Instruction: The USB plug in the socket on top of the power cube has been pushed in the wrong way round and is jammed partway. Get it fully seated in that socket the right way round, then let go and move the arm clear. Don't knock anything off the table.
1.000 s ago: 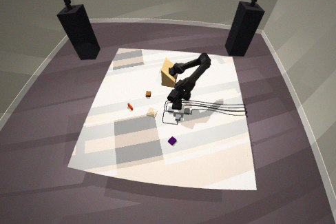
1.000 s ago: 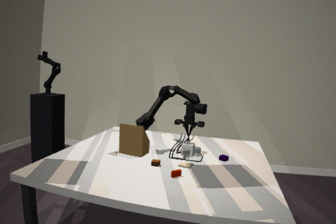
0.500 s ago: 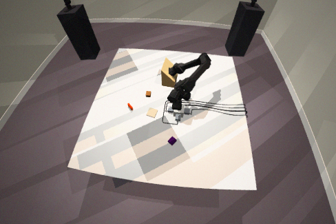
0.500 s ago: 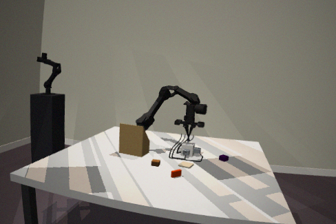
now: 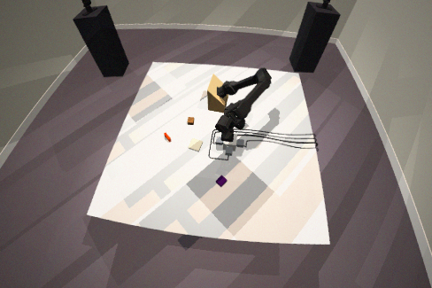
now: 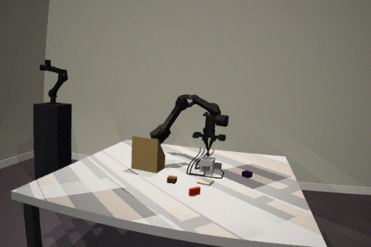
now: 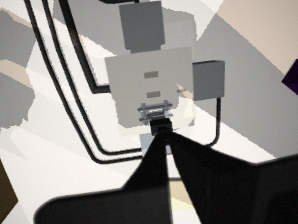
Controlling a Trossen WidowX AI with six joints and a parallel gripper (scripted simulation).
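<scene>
Right now my gripper tip is 20 mm above the USB plug. Round my gripper tip: cream card 190 mm to the right, 120 mm below; purple block 240 mm ahead, 110 mm below, 30 mm to the right; brown block 230 mm to the right, 170 mm behind, 110 mm below.
</scene>
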